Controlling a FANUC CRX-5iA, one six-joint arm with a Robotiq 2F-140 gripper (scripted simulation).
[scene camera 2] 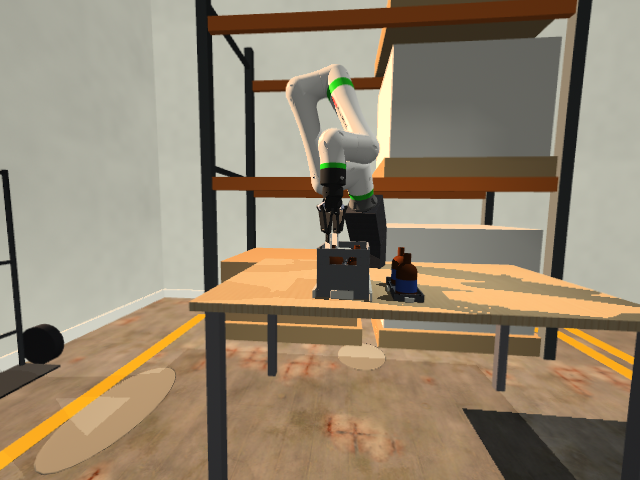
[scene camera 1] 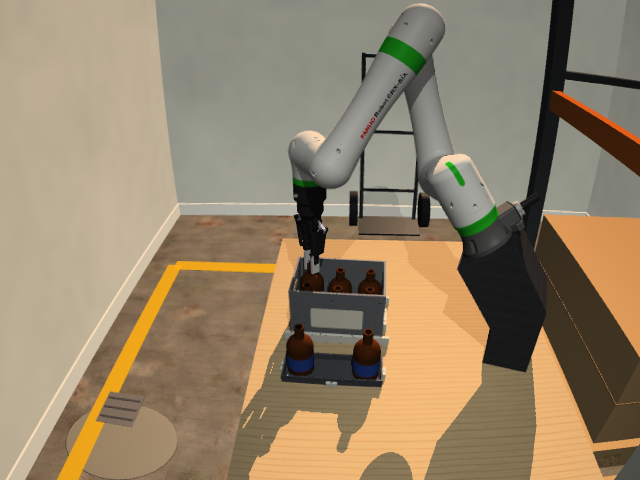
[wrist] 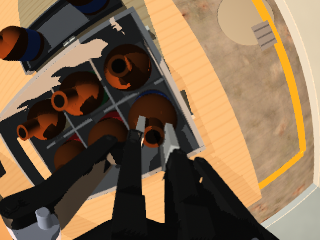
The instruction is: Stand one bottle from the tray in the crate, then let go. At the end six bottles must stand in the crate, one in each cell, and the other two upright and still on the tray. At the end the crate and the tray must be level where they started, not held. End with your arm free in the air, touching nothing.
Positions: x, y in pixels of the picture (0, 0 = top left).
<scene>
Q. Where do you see a bottle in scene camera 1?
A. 300, 349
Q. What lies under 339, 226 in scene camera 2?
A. My gripper.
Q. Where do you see a bottle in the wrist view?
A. At 154, 105
</scene>
